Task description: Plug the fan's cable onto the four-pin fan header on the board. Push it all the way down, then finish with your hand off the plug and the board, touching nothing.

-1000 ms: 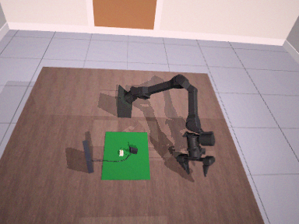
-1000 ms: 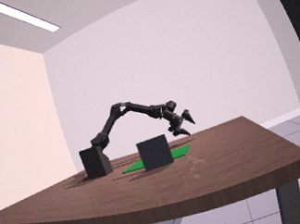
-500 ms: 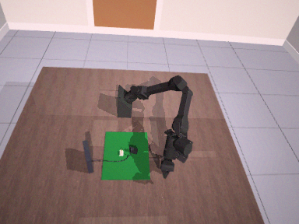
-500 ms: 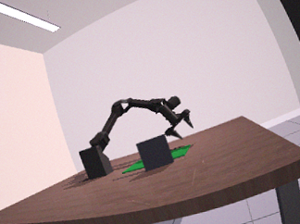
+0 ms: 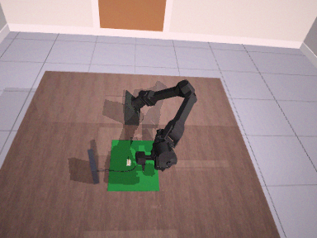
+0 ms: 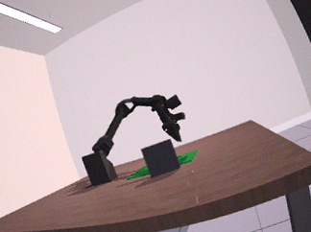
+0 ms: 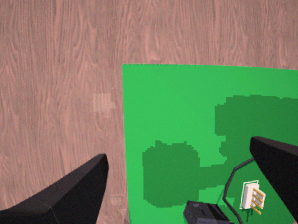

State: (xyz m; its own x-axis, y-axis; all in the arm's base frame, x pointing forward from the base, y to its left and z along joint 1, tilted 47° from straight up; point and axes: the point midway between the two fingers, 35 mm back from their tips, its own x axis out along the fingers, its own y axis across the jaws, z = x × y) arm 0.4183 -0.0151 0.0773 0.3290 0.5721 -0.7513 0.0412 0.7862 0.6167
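Now: gripper tip 100 mm past the dark fan plug, 40 mm to the left of it and 50 mm above it. From my gripper tip the other things lie so: green board (100 mm behind, 80 mm to the right, 90 mm below); white four-pin fan header (100 mm behind, 100 mm to the right, 70 mm below); dark fan (60 mm behind, 260 mm to the right, 20 mm below).
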